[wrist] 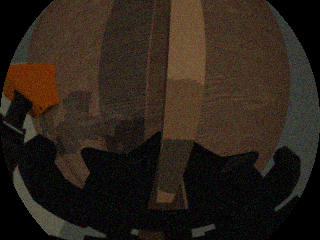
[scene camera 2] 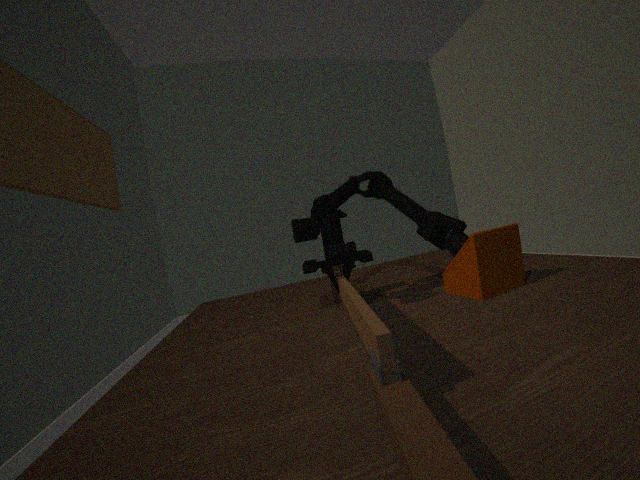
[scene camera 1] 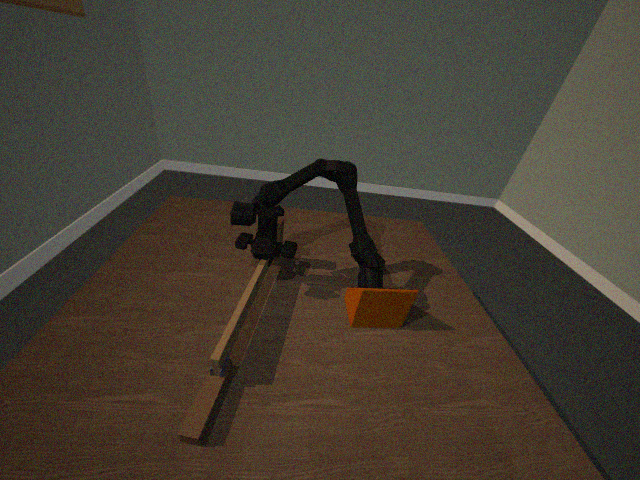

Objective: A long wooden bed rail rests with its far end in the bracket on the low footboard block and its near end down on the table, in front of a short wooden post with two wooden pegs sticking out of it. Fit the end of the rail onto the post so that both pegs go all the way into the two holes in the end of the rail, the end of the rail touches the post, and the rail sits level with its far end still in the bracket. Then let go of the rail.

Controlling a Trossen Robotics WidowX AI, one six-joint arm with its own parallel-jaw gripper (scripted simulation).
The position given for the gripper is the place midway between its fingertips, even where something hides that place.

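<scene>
Scene camera 1 shows the gripper (scene camera 1: 266,265) and a wooden bed rail (scene camera 1: 235,324). In scene camera 2, the rail (scene camera 2: 373,332) and the gripper (scene camera 2: 342,291) are both visible. The wrist view shows the gripper (wrist: 168,135).
</scene>
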